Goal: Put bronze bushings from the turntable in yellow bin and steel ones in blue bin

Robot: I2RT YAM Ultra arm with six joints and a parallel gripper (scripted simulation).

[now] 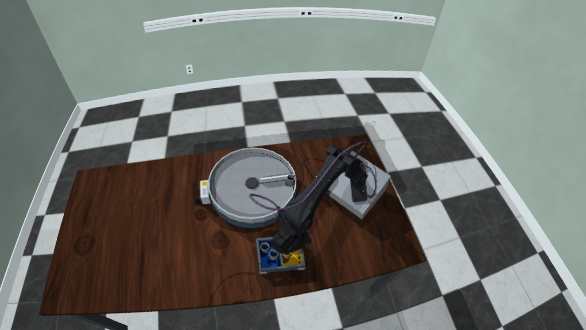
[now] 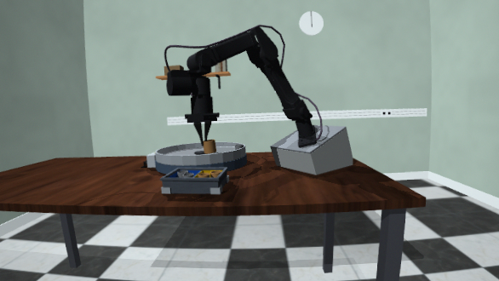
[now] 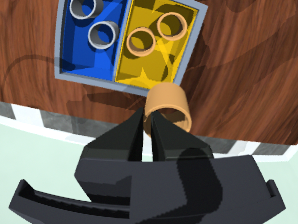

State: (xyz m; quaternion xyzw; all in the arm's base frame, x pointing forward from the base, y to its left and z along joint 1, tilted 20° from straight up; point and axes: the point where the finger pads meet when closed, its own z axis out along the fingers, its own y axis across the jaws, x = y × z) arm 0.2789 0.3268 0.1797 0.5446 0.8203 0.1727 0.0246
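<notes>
Now: hand 140 mm above the yellow bin, 40 mm to the left of it and 10 mm short of it. The rest, counted from my hand: grey turntable: 380 mm to the right, 200 mm ahead, 100 mm below; then bin tray: 130 mm below, 50 mm ahead, 30 mm to the right; then blue bin: 140 mm below, 90 mm ahead, 20 mm to the right.
</notes>
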